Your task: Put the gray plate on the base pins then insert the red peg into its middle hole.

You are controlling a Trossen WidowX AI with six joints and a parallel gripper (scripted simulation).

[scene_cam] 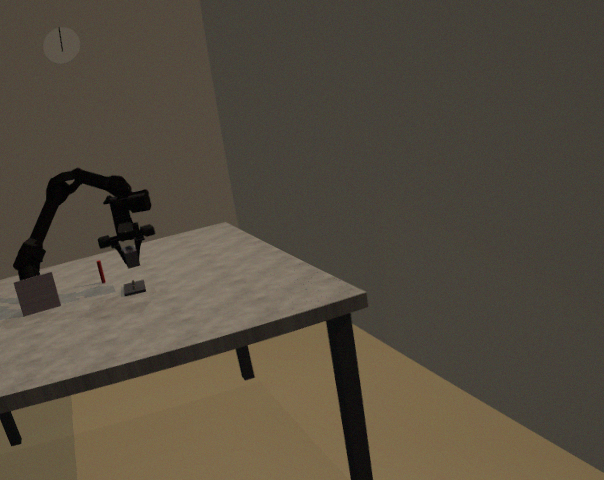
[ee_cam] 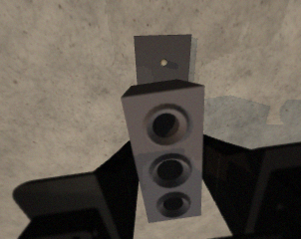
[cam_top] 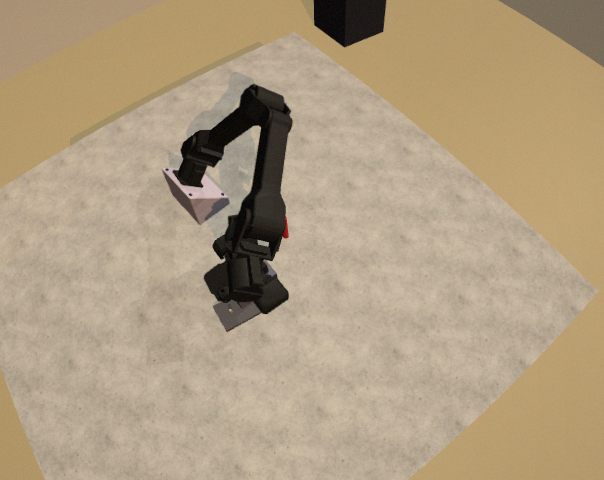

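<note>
Right now my gripper tip is 1 cm past the gray base, 4 cm to the left of it and 7 cm above it. Also, from my gripper tip: gray plate: 3 cm above; then red peg: 11 cm behind, 15 cm to the left, 4 cm below.
</note>
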